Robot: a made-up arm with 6 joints.
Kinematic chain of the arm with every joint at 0, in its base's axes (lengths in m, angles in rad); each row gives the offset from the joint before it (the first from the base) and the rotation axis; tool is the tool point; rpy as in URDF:
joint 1: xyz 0 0 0.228 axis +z
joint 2: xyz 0 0 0 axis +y
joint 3: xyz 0.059 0 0.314 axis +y
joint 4: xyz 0.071 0 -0.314 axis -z
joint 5: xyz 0 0 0 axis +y
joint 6: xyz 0.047 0 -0.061 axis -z
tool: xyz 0 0 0 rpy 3.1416 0 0
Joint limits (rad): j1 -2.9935..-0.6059 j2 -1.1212..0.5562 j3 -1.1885..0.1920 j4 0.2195..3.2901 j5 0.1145..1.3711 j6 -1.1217..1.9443
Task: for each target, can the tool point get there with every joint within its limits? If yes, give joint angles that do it. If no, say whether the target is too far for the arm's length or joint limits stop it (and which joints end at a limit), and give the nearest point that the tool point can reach.
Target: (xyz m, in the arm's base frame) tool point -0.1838 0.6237 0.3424
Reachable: no: joint limits stop it (at a limit: joint 1, joint 2, joint 5) | nearest point -0.1251 0.0215 0.3357 | short by 0.605 m
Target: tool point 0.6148 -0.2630 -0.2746
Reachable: no: too far | nearest point 0.3548 -0.2231 0.1227 | short by 0.476 m
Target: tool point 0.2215 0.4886 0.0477
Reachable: no: joint limits stop it (at a limit: joint 1, joint 2, joint 3, joint 5) | nearest point 0.0399 0.0337 0.1435 | short by 0.499 m
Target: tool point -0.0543 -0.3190 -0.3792
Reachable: no: joint limits stop it (at a limit: joint 2) | nearest point -0.0447 -0.2627 0.0678 | short by 0.451 m
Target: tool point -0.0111 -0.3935 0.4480
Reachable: yes | joints -1.6220 -0.1614 -0.9283 2.7039 0.9388 -0.4681
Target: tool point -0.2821 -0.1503 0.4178
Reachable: yes | joints -2.7051 -0.3573 -0.6095 2.7263 1.2318 -0.1942
